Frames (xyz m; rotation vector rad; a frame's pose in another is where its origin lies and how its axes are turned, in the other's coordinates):
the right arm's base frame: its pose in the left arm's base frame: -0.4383 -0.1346 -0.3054 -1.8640 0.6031 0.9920
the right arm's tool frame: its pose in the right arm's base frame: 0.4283 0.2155 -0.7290 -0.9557 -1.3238 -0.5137
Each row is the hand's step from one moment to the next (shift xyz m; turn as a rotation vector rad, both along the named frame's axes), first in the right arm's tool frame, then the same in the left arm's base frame.
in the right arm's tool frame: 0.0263 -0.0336 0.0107 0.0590 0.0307 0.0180
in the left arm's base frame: -0.0251 0.0326 0.0156 -0.0348 0.0215 -0.0554
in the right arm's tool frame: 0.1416 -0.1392 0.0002 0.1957 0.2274 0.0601
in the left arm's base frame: -0.0769 0.1778 0.0435 -0.0967 0.0071 -0.2902
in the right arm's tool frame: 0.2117 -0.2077 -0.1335 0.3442 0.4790 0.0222
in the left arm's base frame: 0.0064 0.3208 0.0533 -0.0824 0.0066 -0.5844
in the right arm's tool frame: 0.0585 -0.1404 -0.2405 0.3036 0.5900 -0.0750
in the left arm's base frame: 0.1739 0.2149 0.0677 0.0386 -0.0406 -0.6654
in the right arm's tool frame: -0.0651 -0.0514 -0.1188 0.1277 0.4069 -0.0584
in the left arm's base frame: 0.1255 0.0260 0.0676 0.0647 -0.0870 -0.4166
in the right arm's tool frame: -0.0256 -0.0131 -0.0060 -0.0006 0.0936 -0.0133
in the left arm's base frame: 0.0135 -0.0102 0.0240 0.0265 -0.0427 -0.0801
